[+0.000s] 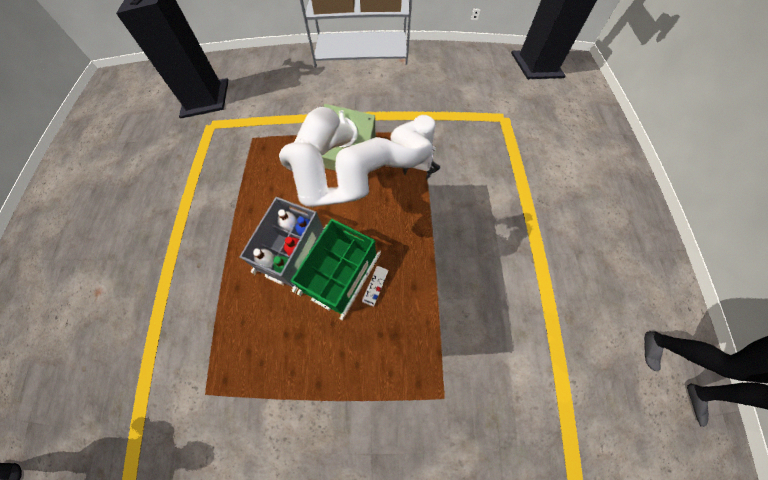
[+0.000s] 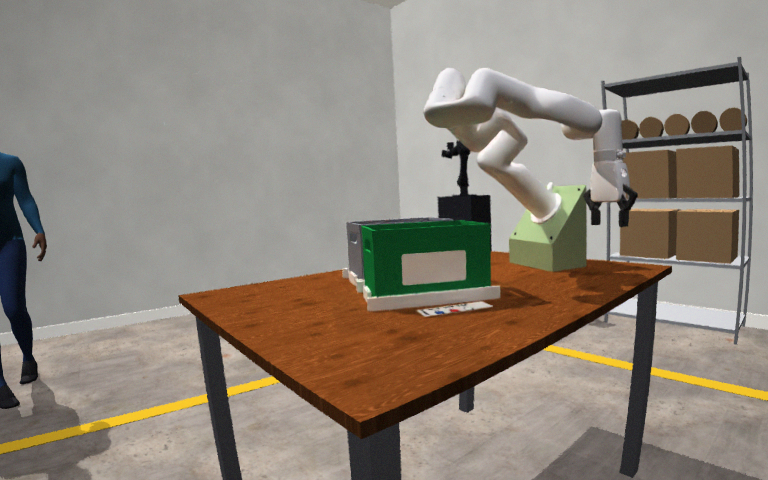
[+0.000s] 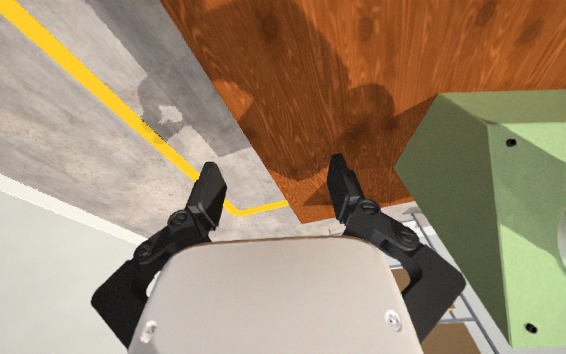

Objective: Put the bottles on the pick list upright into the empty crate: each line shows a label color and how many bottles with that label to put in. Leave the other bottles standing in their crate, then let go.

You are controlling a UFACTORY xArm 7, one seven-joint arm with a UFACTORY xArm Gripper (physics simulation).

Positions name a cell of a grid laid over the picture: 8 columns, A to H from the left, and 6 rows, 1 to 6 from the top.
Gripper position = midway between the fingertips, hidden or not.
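There is my gripper (image 2: G3), and I can see it in image 3 (image 3: D3) as well.
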